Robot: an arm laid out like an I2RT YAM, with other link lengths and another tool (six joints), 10 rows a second.
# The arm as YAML. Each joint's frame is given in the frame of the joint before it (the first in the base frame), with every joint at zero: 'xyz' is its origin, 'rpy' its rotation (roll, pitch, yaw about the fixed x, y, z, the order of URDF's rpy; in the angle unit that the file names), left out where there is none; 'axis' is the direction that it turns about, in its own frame. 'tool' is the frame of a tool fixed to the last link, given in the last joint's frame.
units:
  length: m
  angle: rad
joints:
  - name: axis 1
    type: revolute
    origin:
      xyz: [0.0, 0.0, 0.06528]
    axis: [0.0, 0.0, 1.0]
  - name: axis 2
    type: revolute
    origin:
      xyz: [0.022, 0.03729, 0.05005]
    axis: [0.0, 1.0, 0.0]
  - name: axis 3
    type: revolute
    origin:
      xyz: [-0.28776, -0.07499, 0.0]
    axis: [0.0, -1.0, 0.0]
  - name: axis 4
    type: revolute
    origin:
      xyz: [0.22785, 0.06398, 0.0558]
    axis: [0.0, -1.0, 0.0]
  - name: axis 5
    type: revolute
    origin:
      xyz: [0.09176, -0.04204, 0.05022]
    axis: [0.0, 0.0, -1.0]
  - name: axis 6
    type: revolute
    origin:
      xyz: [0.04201, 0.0, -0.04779]
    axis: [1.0, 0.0, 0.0]
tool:
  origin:
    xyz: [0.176, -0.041, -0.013]
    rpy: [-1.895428, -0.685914, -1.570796]
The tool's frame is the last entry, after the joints.
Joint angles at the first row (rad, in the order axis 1, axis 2, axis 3, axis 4, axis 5, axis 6):
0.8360, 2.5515, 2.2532, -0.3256, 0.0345, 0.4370
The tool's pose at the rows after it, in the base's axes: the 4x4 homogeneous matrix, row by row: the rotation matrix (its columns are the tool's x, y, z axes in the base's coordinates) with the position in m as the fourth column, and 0 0 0 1 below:
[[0.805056 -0.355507 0.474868 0.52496], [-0.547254 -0.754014 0.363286 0.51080], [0.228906 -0.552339 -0.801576 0.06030], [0 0 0 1]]
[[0.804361 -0.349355 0.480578 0.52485], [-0.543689 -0.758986 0.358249 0.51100], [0.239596 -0.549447 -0.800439 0.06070], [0 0 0 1]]
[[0.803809 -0.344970 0.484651 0.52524], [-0.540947 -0.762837 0.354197 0.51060], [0.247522 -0.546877 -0.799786 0.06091], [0 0 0 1]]
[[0.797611 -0.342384 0.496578 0.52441], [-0.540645 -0.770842 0.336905 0.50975], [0.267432 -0.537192 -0.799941 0.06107], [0 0 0 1]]
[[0.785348 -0.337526 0.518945 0.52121], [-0.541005 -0.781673 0.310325 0.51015], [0.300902 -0.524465 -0.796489 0.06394], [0 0 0 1]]
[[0.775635 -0.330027 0.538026 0.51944], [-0.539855 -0.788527 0.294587 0.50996], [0.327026 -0.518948 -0.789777 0.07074], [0 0 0 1]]
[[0.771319 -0.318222 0.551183 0.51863], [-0.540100 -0.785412 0.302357 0.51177], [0.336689 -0.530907 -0.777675 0.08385], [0 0 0 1]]
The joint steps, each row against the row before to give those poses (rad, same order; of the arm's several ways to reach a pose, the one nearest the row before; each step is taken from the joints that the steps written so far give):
0.0114, 0.0000, 0.0000, 0.0004, 0.0008, -0.0115
0.0027, 0.0000, 0.0000, 0.0000, 0.0069, -0.0087
0.0008, 0.0000, 0.0000, -0.0004, 0.0042, -0.0073
0.0072, 0.0000, 0.0020, -0.0069, 0.0228, -0.0099
0.0168, -0.0038, 0.0010, -0.0087, 0.0428, -0.0130
0.0107, -0.0100, 0.0000, -0.0069, 0.0290, -0.0129
0.0046, -0.0179, 0.0001, 0.0004, 0.0064, -0.0065

